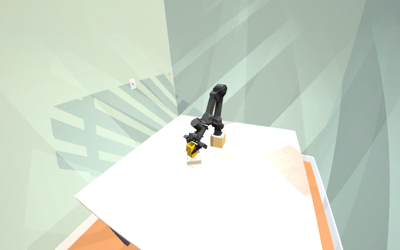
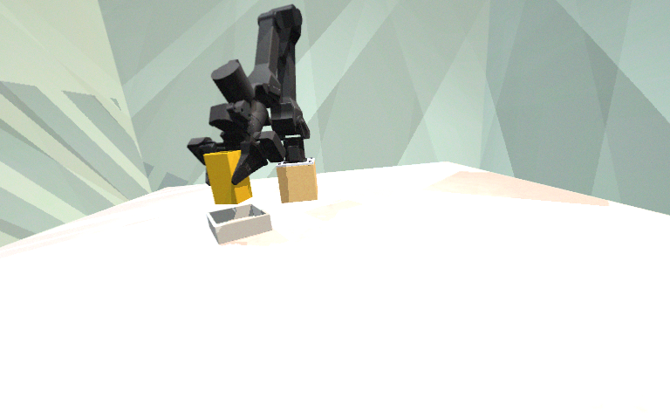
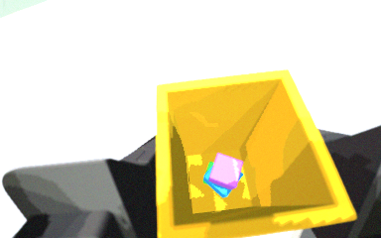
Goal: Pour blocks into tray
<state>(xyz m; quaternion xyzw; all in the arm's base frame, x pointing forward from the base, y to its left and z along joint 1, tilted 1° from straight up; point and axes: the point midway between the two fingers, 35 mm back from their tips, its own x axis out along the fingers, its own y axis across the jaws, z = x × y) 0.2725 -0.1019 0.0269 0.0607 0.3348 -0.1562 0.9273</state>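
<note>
My gripper tip is 30 mm past the blue block, 10 mm to the right of it and 10 mm above it. Also, from my gripper tip: yellow square cup: 30 mm behind, 10 mm to the left, 10 mm below; then purple block: 30 mm behind, 10 mm to the left, 10 mm above.
</note>
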